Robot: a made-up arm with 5 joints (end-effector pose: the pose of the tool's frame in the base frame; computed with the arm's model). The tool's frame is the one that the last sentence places.
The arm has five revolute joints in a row. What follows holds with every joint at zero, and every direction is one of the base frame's. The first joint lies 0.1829 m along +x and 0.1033 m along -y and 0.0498 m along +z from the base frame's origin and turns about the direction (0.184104, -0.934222, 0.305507), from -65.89 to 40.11 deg. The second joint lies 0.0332 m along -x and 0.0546 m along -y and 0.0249 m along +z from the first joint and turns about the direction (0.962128, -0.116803, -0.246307), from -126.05 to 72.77 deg. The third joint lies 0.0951 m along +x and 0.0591 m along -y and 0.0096 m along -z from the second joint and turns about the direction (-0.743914, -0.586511, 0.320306), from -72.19 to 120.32 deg. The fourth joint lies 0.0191 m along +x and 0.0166 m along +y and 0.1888 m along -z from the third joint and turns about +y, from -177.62 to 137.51 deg. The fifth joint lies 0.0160 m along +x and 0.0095 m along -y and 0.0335 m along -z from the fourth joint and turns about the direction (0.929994, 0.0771, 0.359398), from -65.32 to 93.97 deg. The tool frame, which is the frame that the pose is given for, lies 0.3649 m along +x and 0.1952 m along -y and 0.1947 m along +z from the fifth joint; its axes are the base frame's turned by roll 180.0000, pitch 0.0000 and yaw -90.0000 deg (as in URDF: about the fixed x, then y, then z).
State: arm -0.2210 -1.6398 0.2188 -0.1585 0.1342
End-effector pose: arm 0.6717 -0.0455 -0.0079 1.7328 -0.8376 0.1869
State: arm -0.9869 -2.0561 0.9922 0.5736 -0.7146
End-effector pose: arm 0.1996 -0.1396 -0.4518 1.5357 0.0416 1.7555
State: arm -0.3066 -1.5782 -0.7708 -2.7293 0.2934
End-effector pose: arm -0.0598 -0.1618 0.3897 -1.9965 -1.0766 -0.5456
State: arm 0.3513 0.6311 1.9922 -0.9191 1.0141
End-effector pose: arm 0.1089 -0.0286 0.3508 -1.6712 -1.5147 -1.0828
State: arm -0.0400 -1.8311 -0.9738 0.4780 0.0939
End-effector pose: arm 0.4991 -0.6166 0.1044 2.2550 -1.1011 -1.7300
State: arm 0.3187 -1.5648 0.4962 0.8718 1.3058
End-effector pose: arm 0.7872 -0.4871 0.2666 2.6277 -0.6144 -1.5450
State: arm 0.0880 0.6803 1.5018 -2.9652 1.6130
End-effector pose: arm 0.0099 -0.3229 -0.3017 1.6261 -0.3016 2.6370
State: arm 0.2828 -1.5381 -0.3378 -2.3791 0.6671
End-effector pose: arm -0.0549 -0.1249 0.3121 -3.1184 -1.1783 0.7982
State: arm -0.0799 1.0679 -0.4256 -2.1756 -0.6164
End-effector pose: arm -0.1774 -0.1122 0.0110 -2.8759 0.8710 2.5428
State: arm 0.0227 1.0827 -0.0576 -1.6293 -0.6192
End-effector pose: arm -0.0719 -0.2959 -0.0199 -2.6447 0.9651 -3.1359
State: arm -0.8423 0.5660 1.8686 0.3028 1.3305
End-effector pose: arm 0.7541 -0.4060 -0.0895 2.7284 0.2244 -1.1407
